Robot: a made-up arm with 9 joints. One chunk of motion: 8 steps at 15 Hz.
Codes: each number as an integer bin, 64 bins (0 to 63) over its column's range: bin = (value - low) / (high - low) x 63, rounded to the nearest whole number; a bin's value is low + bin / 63 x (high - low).
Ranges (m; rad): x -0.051..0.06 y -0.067..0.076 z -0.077..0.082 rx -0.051..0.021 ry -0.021..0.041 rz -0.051..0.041
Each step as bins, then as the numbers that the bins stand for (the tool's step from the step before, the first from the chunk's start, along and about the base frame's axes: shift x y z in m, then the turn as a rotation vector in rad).
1 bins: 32 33 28 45 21 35
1 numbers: 0.00538 0.00790 -0.00633 0.00043 -0.00033 0.00011
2 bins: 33 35 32 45 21 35
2 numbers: 0.00714 0.01244 0.00376 0.00043 -0.00033 0.00011
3 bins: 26 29 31 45 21 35
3 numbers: -0.00519 -0.00117 0.00124 0.00043 -0.00033 0.00011
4 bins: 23 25 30 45 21 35
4 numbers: -0.01048 -0.01025 -0.00129 0.00043 -0.00033 0.00011
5 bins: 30 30 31 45 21 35
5 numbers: 0.00186 0.00110 0.00124 0.00043 -0.00033 0.00011
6 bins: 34 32 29 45 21 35
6 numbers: 0.00890 0.00563 -0.00381 0.00043 -0.00033 0.00011
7 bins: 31 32 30 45 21 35
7 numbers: 0.00362 0.00563 -0.00129 0.00043 -0.00033 0.00011
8 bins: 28 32 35 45 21 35
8 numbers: -0.00167 0.00563 0.01133 0.00043 -0.00033 0.00011
